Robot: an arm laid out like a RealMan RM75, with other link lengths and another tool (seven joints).
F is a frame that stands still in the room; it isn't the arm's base.
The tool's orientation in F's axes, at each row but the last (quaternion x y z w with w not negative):
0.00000, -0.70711, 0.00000, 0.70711
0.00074, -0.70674, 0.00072, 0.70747
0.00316, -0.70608, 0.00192, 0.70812
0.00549, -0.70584, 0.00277, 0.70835
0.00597, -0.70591, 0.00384, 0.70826
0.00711, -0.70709, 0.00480, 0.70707
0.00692, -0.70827, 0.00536, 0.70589
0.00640, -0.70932, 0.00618, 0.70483
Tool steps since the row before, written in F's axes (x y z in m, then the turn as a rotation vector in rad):
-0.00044, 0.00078, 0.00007, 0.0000, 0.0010, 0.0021
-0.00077, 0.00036, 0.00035, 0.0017, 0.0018, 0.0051
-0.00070, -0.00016, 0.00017, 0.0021, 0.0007, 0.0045
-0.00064, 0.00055, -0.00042, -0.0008, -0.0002, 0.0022
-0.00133, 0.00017, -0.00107, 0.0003, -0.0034, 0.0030
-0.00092, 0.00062, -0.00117, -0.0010, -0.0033, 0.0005
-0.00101, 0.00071, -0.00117, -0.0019, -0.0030, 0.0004
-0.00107, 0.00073, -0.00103, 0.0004, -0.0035, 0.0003
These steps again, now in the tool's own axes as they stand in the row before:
0.00007, 0.00078, 0.00044, 0.0021, 0.0010, 0.0000
0.00035, 0.00036, 0.00077, 0.0051, 0.0018, -0.0017
0.00017, -0.00015, 0.00070, 0.0045, 0.0007, -0.0021
-0.00042, 0.00056, 0.00063, 0.0022, -0.0002, 0.0008
-0.00107, 0.00019, 0.00132, 0.0030, -0.0034, -0.0002
-0.00117, 0.00063, 0.00091, 0.0005, -0.0033, 0.0011
-0.00117, 0.00072, 0.00100, 0.0004, -0.0030, 0.0020
-0.00102, 0.00075, 0.00106, 0.0003, -0.0035, -0.0003

